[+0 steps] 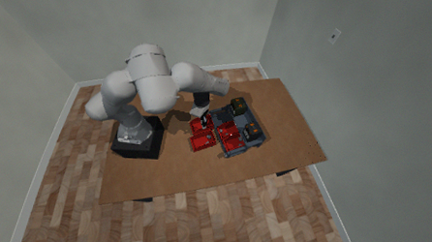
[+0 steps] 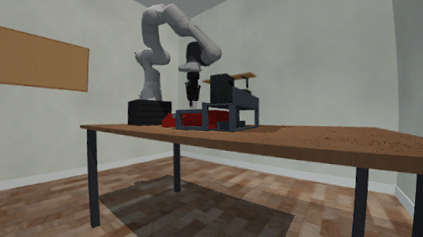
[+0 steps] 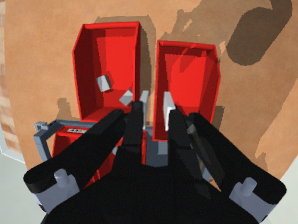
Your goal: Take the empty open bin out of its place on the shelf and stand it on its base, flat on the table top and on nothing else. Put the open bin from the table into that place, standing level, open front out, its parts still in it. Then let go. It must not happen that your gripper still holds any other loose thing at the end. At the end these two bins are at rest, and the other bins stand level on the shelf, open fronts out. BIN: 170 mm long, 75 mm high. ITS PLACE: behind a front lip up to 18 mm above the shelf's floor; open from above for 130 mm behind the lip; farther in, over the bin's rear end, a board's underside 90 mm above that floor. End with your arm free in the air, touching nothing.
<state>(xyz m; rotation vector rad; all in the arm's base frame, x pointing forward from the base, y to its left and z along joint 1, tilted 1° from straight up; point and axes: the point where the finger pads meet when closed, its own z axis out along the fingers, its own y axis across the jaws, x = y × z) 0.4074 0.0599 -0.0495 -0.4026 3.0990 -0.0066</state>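
The grey shelf lip is 110 mm ahead of my hand, 40 mm to the right of it and 110 mm below it. The rest, counted from my hand: black box (320 mm ahead, 110 mm to the right, 40 mm above).
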